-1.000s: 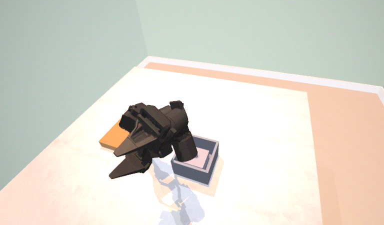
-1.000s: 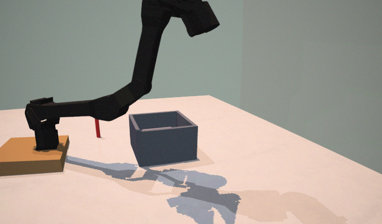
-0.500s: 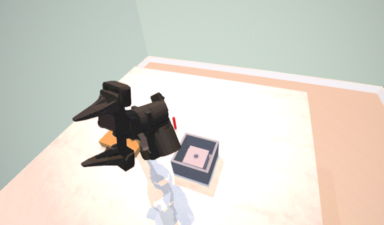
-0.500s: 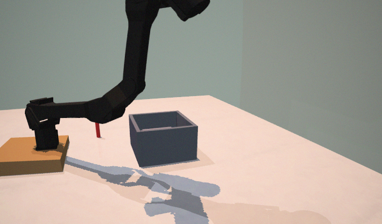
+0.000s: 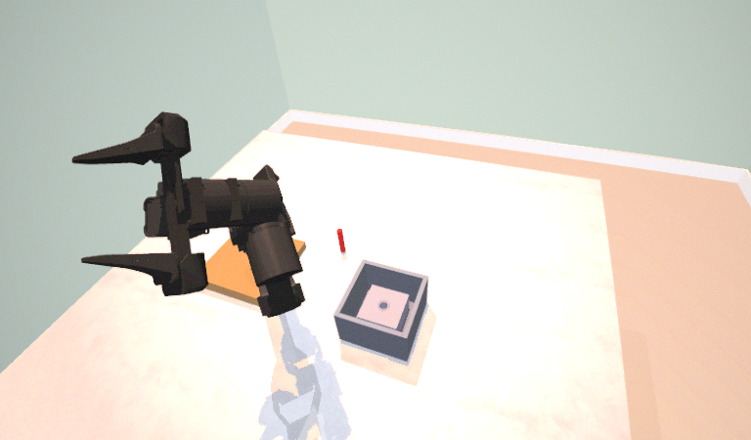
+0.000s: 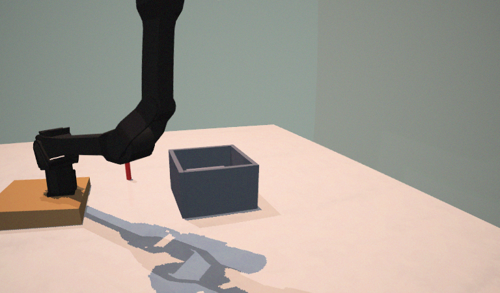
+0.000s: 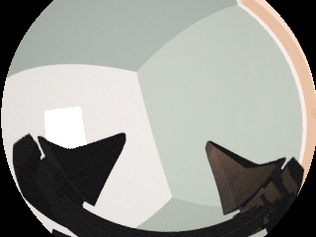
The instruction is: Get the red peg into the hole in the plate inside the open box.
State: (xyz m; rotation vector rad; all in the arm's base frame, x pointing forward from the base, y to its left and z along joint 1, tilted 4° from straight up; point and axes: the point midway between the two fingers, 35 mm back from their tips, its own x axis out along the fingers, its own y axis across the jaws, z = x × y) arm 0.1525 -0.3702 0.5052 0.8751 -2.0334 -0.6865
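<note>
My gripper tip is now 53 cm above the red peg, 47 cm to the right of it and 2 cm short of it. Round my gripper tip: pale plate 52 cm below, 29 cm to the left, 18 cm ahead; then grey box 54 cm below, 29 cm to the left, 18 cm ahead.
</note>
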